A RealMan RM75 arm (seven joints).
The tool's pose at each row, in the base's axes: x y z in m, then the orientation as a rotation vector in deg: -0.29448 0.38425 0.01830 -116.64 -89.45 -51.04; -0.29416 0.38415 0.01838 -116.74 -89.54 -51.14; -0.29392 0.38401 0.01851 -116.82 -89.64 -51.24; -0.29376 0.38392 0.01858 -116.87 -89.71 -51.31; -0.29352 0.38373 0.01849 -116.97 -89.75 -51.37; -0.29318 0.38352 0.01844 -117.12 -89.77 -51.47; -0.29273 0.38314 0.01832 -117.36 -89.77 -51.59; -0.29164 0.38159 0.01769 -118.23 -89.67 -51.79; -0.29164 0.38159 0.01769 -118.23 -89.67 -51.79; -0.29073 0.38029 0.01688 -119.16 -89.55 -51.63; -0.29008 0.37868 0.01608 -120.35 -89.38 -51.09; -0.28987 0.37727 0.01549 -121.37 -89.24 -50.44; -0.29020 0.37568 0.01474 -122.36 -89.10 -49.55; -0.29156 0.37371 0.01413 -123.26 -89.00 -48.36
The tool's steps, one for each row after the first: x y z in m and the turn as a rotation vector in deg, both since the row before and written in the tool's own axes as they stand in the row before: 0.00004 0.00034 -0.00005 -0.14 -0.06 -0.07; 0.00003 0.00028 -0.00013 -0.13 -0.05 -0.08; 0.00001 0.00018 -0.00007 -0.08 -0.03 -0.06; -0.00016 0.00028 -0.00001 -0.10 -0.06 -0.02; -0.00013 0.00038 -0.00002 -0.16 -0.06 -0.01; -0.00028 0.00053 -0.00006 -0.22 -0.10 0.02; -0.00134 0.00145 -0.00031 -0.65 -0.41 0.19; 0.00000 0.00000 0.00000 0.00 0.00 0.00; -0.00132 0.00120 -0.00004 -0.47 -0.57 0.29; -0.00157 0.00105 -0.00029 -0.40 -0.84 0.46; -0.00136 0.00060 -0.00040 -0.23 -0.79 0.42; -0.00170 0.00015 -0.00052 -0.08 -0.87 0.47; -0.00211 -0.00067 -0.00110 0.14 -0.95 0.48
